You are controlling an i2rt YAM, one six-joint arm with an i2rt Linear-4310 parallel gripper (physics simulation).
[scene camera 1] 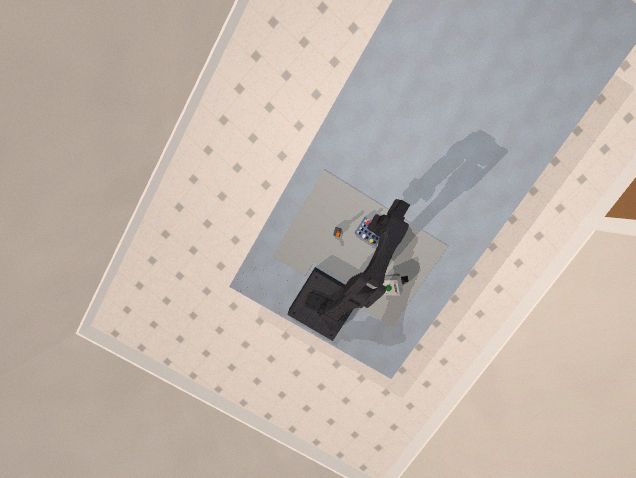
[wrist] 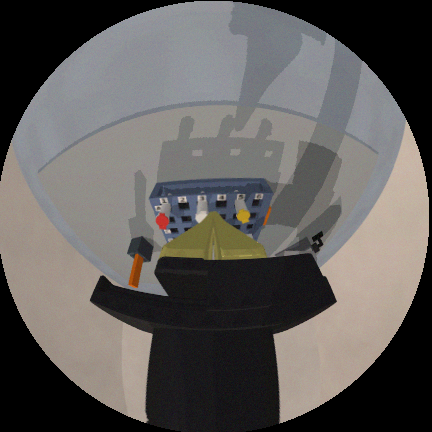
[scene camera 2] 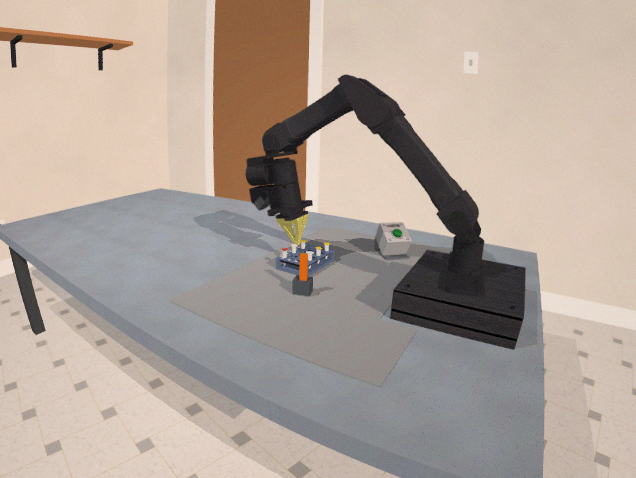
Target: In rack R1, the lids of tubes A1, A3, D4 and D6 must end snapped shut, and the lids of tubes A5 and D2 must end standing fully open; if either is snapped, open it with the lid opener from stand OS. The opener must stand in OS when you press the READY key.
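Frame: origin at the arm's base, x ahead, y left, z up, level; centimetres.
Where they show: gripper, fingertip midpoint: [wrist: 212, 216] [scene camera 2: 296, 244]; arm's base, link origin: [scene camera 1: 327, 306] [scene camera 2: 464, 273].
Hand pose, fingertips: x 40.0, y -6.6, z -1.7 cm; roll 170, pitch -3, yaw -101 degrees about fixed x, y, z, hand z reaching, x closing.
Note:
Each offset is from my fingertips to the centre of the thing. "spot": to the spot under its first point. Level surfaces: height alone.
My gripper [scene camera 2: 297, 243] [wrist: 212, 216] is shut and empty, its yellow fingertips pointing down above rack R1 {dz -2.0, dx -2.8, dy +0.2 cm} [wrist: 210, 184]. In the wrist view the tips appear between the white lid of A3 {dz -0.1, dx +0.3, dy +1.0 cm} [wrist: 201, 217] [scene camera 2: 294, 248] and the yellow lid of A5 {spot: dz +0.2, dx -0.5, dy -2.9 cm} [wrist: 243, 216] [scene camera 2: 303, 242]. The red lid of A1 {dz +0.1, dx +0.9, dy +4.8 cm} [wrist: 162, 221] [scene camera 2: 284, 250] is at the left. In the row-D side of scene camera 2 are a white lid, D2 [scene camera 2: 309, 255], and yellow lids, D4 {dz -0.1, dx -5.8, dy +0.1 cm} [scene camera 2: 318, 250] and D6 {dz -0.1, dx -6.5, dy -3.7 cm} [scene camera 2: 326, 246]; the fingers hide them in the wrist view. Whether lids are snapped is too small to tell. The orange opener {spot: dz +1.5, dx -8.3, dy +15.2 cm} [scene camera 2: 303, 266] [wrist: 135, 270] stands in stand OS {dz -3.0, dx -8.1, dy +14.8 cm} [scene camera 2: 302, 285] [wrist: 140, 248].
The pale key box {dz -0.4, dx -20.8, dy -16.5 cm} [scene camera 2: 385, 245] with its green READY key {dz +1.8, dx -22.1, dy -14.7 cm} [scene camera 2: 397, 232] [scene camera 1: 388, 288] stands between the rack and the wall, near the arm's base [scene camera 2: 457, 308]. A small black object [scene camera 1: 404, 279] [wrist: 317, 241] is beside the box. A grey mat {dz -4.6 cm} [scene camera 2: 287, 318] lies under the rack and stand.

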